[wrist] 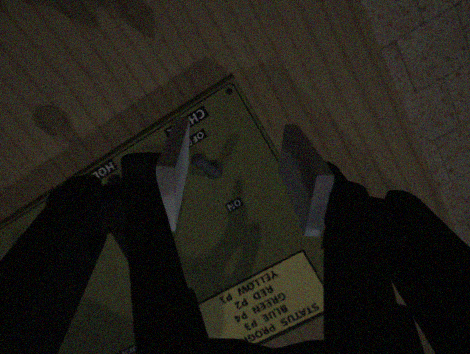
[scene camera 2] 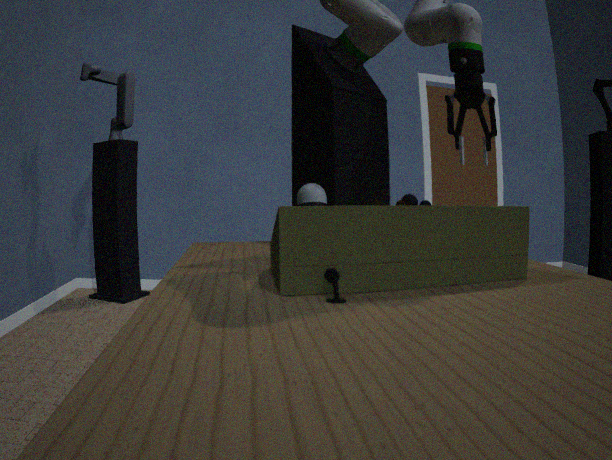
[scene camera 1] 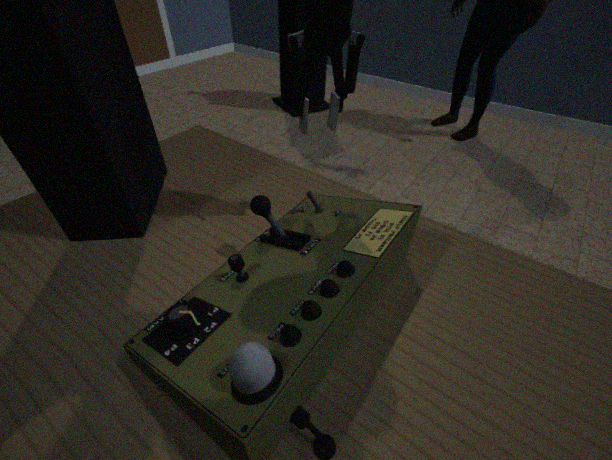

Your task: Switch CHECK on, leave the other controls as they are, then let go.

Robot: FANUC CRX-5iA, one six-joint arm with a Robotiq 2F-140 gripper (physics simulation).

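Places are measured from the arm's base along level axes (x back, y right, z up), in centimetres.
Where they show: gripper, fingertip midpoint: (wrist: 235, 145) (scene camera 2: 474, 165) (scene camera 1: 317, 129); arm's base, origin of the base link: (scene camera 2: 341, 58).
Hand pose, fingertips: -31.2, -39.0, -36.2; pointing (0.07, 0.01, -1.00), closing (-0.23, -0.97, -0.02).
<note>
Each offset is from my fingertips to the top centre of the thing, as dx, dy, dz. "spot": to the spot under its first point.
The olive control panel (scene camera 1: 280, 265) (scene camera 2: 400, 245) (wrist: 260, 195) lies on the wooden table. The CHECK toggle @[-5.6, +3.7, -11.3] (scene camera 1: 314, 201) (wrist: 208, 166) is a small grey lever near the panel's far corner. It leans toward the OFF label @[spot: -3.4, +4.2, -16.6] (wrist: 198, 137), away from the ON label @[spot: -10.9, +1.4, -13.9] (wrist: 234, 204). My gripper (scene camera 1: 318, 119) (scene camera 2: 474, 157) (wrist: 235, 145) is partly open, with nothing between its fingers. It hangs above the panel, pointing down, apart from the toggle. In the wrist view the toggle shows below the fingers, closer to the left one, which covers part of the CHECK label @[-1.7, +5.3, -17.1] (wrist: 196, 116).
A ball-topped HOLD lever @[-6.1, +16.5, -7.3] (scene camera 1: 260, 205) stands beside the toggle. A smaller knob @[-15.2, +25.7, -10.7] (scene camera 1: 236, 262), a rotary selector @[-20.4, +36.5, -11.6] (scene camera 1: 178, 313), several dark round buttons @[spot: -31.9, +21.0, -8.6] (scene camera 1: 311, 310), a white dome @[spot: -36.4, +31.6, -5.7] (scene camera 1: 252, 367) and a yellow status plate @[spot: -23.3, +0.7, -10.0] (scene camera 1: 380, 232) are on the panel. A black lever @[spot: -41.5, +26.4, -20.6] (scene camera 1: 312, 432) (scene camera 2: 334, 285) stands beside it.
</note>
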